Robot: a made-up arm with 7 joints. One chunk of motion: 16 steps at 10 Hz.
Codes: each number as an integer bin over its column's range. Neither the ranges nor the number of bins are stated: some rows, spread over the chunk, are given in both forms.
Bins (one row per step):
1: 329 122 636 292 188 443 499
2: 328 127 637 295 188 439 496
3: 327 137 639 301 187 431 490
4: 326 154 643 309 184 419 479
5: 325 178 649 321 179 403 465
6: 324 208 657 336 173 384 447
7: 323 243 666 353 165 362 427
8: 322 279 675 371 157 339 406
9: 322 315 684 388 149 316 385
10: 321 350 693 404 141 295 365
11: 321 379 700 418 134 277 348
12: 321 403 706 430 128 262 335
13: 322 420 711 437 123 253 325
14: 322 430 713 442 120 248 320
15: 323 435 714 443 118 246 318
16: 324 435 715 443 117 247 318
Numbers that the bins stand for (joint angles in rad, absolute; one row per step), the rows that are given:
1: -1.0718 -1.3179 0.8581 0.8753 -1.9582 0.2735 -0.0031
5: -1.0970 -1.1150 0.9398 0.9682 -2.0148 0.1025 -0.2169
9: -1.1158 -0.6186 1.1598 1.1828 -2.2033 -0.2693 -0.7198
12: -1.1221 -0.2997 1.2981 1.3174 -2.3354 -0.5001 -1.0341
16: -1.1032 -0.1837 1.3547 1.3590 -2.4045 -0.5643 -1.1410
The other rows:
2: -1.0781 -1.2998 0.8644 0.8849 -1.9582 0.2564 -0.0220
3: -1.0844 -1.2636 0.8769 0.9042 -1.9645 0.2222 -0.0597
4: -1.0907 -1.2020 0.9021 0.9298 -1.9833 0.1709 -0.1289
6: -1.1032 -1.0063 0.9901 1.0163 -2.0525 0.0213 -0.3300
7: -1.1095 -0.8795 1.0467 1.0707 -2.1028 -0.0727 -0.4558
8: -1.1158 -0.7490 1.1032 1.1284 -2.1531 -0.1710 -0.5878
10: -1.1221 -0.4917 1.2164 1.2341 -2.2536 -0.3591 -0.8455
11: -1.1221 -0.3866 1.2604 1.2789 -2.2976 -0.4360 -0.9524
13: -1.1158 -0.2381 1.3295 1.3398 -2.3668 -0.5386 -1.0970
14: -1.1158 -0.2018 1.3421 1.3558 -2.3856 -0.5600 -1.1284
15: -1.1095 -0.1837 1.3484 1.3590 -2.3982 -0.5685 -1.1410

